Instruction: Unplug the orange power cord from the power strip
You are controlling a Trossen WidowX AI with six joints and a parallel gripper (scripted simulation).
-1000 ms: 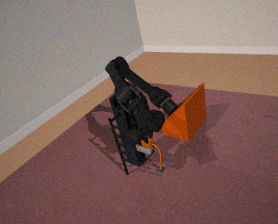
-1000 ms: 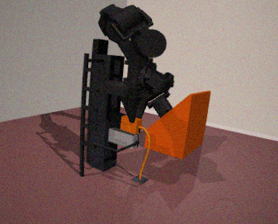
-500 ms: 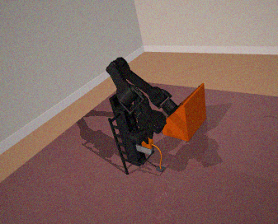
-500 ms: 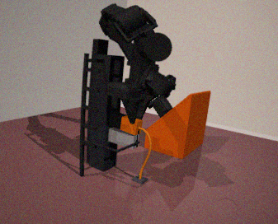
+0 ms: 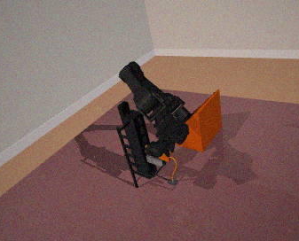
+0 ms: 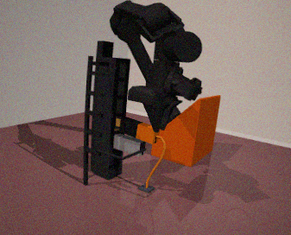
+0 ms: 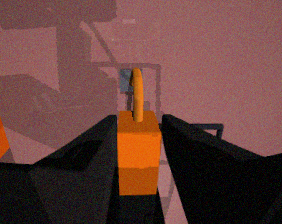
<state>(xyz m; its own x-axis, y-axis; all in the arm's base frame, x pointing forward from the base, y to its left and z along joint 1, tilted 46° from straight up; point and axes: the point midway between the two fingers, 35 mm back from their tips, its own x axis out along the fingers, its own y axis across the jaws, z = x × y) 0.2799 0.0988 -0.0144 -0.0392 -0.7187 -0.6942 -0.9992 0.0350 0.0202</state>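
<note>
My gripper tip is 5 cm to the left of the orange plug.
</note>
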